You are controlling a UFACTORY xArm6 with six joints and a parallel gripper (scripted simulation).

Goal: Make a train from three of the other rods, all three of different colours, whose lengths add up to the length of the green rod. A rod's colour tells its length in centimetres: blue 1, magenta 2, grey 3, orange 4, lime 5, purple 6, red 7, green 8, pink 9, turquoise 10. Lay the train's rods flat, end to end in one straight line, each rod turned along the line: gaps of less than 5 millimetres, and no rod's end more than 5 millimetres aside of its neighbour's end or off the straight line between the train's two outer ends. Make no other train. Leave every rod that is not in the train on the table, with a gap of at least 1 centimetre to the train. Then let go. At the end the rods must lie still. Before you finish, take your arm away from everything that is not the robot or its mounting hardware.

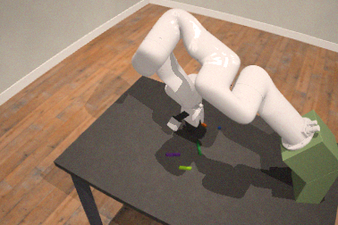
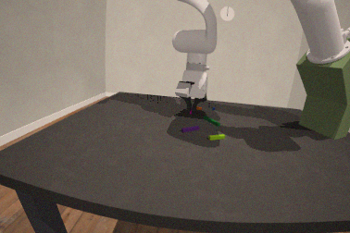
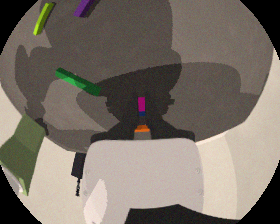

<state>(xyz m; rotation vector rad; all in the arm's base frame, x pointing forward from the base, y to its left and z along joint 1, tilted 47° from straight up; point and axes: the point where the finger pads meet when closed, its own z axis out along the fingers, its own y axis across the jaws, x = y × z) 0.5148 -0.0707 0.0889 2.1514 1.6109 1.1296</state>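
Now: the magenta rod 2 cm below my hand and 1 cm to the right of it. Also, from my hand: purple rod 16 cm to the left, 2 cm below, 2 cm behind; green rod 8 cm behind, 6 cm to the left, 2 cm below; orange rod 8 cm to the right, 2 cm below, 2 cm behind.
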